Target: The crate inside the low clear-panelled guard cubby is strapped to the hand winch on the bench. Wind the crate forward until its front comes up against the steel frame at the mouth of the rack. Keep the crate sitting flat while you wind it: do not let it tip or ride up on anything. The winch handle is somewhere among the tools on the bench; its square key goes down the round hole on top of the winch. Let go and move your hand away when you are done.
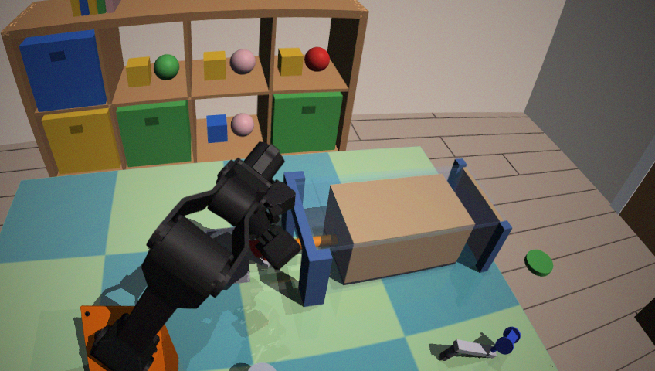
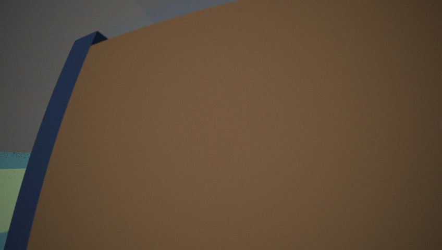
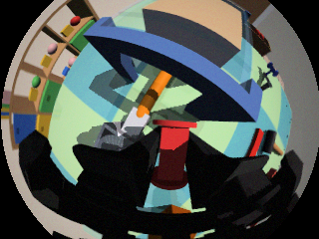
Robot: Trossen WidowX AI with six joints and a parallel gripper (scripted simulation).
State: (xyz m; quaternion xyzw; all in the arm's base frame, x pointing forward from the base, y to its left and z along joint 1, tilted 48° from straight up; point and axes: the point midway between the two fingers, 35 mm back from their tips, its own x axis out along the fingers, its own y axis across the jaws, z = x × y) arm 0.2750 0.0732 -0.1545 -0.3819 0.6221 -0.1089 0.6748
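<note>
Now: the crank handle 40 mm behind my gripper tip, 30 mm below it and 20 mm to the left of it. From my gripper tip the other things lie so: blue frame (70 mm ahead, 50 mm to the left, 30 mm below); then red knob (20 mm behind, 10 mm to the right); then grey winch (110 mm behind, 100 mm below, 60 mm to the left).
</note>
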